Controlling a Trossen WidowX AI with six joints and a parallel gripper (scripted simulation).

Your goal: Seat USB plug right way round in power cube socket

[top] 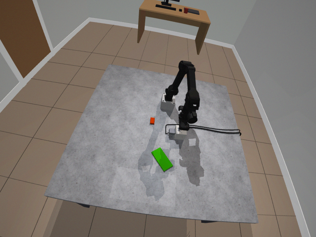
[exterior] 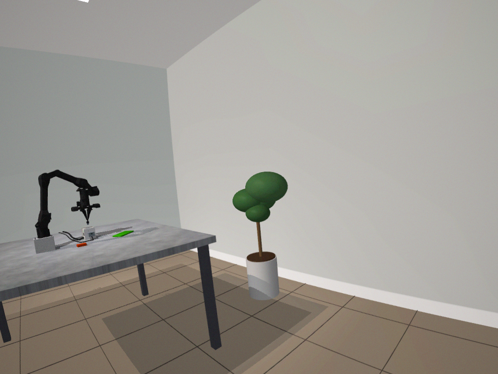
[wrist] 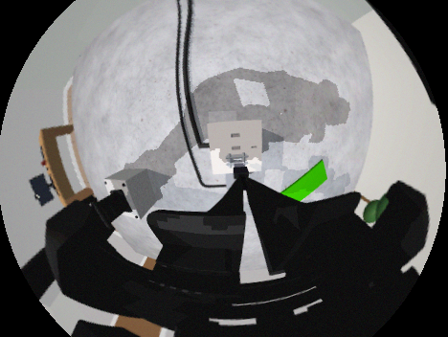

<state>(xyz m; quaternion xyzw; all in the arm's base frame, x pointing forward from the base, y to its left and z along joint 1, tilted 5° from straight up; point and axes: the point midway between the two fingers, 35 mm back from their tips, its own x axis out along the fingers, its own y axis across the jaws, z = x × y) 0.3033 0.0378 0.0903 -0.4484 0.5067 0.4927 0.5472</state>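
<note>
Right now my gripper tip is 10 mm above the USB plug. Also, from my gripper tip: green slab (200 mm ahead, 120 mm to the right, 130 mm below); small orange block (120 mm behind, 180 mm to the right, 130 mm below).
</note>
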